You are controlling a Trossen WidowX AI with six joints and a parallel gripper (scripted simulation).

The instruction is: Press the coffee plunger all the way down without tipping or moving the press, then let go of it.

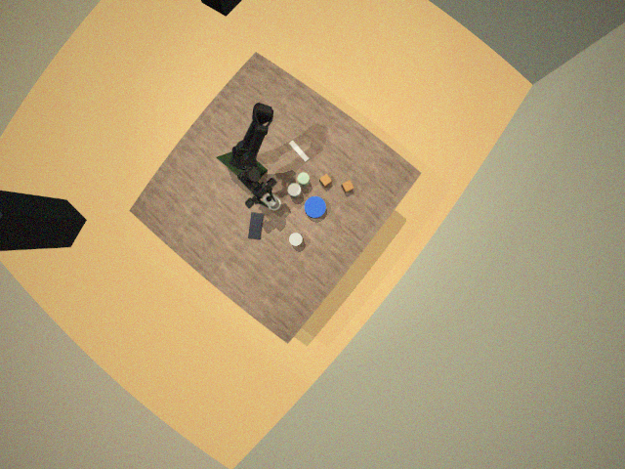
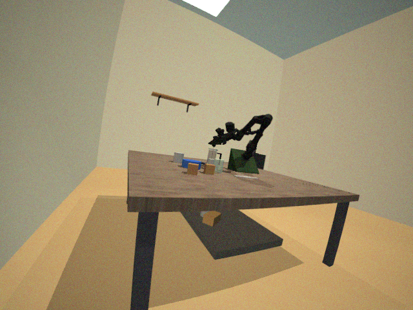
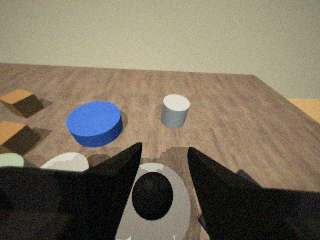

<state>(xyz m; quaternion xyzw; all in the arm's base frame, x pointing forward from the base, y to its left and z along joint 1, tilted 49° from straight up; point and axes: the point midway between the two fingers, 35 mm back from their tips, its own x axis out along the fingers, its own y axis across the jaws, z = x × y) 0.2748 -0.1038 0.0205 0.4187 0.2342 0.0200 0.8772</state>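
Right now the coffee press is 4 cm behind my gripper tip, 2 cm to the left of it and 9 cm below it. Also, from my gripper tip: blue disc (17 cm ahead, 14 cm to the left, 15 cm below); then dark flat slab (4 cm behind, 16 cm to the right, 17 cm below); then pale green cup (3 cm ahead, 22 cm to the left, 13 cm below).
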